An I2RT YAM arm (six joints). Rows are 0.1 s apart.
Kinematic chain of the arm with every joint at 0, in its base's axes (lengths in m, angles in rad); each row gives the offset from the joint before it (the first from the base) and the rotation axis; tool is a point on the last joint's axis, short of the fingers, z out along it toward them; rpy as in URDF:
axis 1: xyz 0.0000 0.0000 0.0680 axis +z
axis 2: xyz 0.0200 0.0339 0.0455 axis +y
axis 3: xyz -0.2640 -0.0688 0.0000 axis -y
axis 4: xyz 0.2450 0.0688 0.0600 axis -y
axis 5: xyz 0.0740 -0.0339 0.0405 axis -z
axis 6: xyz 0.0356 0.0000 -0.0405 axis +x
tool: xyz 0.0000 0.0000 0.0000 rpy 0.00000 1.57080 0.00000
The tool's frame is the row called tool.
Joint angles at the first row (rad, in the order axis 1, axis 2, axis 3, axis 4, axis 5, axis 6):
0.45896 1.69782 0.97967 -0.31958 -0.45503 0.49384
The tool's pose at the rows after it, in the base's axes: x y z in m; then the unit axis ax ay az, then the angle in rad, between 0 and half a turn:
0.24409, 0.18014, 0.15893, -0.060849, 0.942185, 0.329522, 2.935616
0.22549, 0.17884, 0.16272, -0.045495, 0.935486, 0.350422, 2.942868
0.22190, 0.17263, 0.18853, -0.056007, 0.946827, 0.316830, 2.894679
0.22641, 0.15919, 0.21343, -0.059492, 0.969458, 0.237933, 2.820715
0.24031, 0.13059, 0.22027, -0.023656, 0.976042, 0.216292, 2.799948
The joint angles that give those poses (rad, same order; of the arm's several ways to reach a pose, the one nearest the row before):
0.58431 1.60849 0.83479 -0.24236 -0.45384 0.58661
0.61493 1.53218 0.76307 -0.20127 -0.46594 0.66438
0.61283 1.45521 0.81633 -0.34948 -0.39146 0.61338
0.58216 1.41379 0.90448 -0.53283 -0.24054 0.52498
0.46783 1.40086 0.92711 -0.59129 -0.23213 0.47961

